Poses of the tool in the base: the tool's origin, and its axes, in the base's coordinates. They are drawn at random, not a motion.
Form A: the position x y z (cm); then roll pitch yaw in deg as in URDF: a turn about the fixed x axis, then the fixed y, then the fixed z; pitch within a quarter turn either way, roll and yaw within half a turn.
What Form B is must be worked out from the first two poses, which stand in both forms.
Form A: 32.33 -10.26 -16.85 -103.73 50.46 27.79
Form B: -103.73 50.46 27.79 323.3 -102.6 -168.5
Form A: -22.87 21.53 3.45 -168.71 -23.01 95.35
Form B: -168.71 -23.01 95.35 -228.7 215.3 34.5
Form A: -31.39 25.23 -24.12 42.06 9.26 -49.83
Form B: 42.06 9.26 -49.83 -313.9 252.3 -241.2
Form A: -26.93 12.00 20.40 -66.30 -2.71 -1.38
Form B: -66.30 -2.71 -1.38 -269.3 120.0 204.0
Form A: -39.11 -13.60 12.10 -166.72 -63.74 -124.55
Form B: -166.72 -63.74 -124.55 -391.1 -136.0 121.0
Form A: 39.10 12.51 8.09 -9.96 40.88 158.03
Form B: -9.96 40.88 158.03 391.0 125.1 80.9
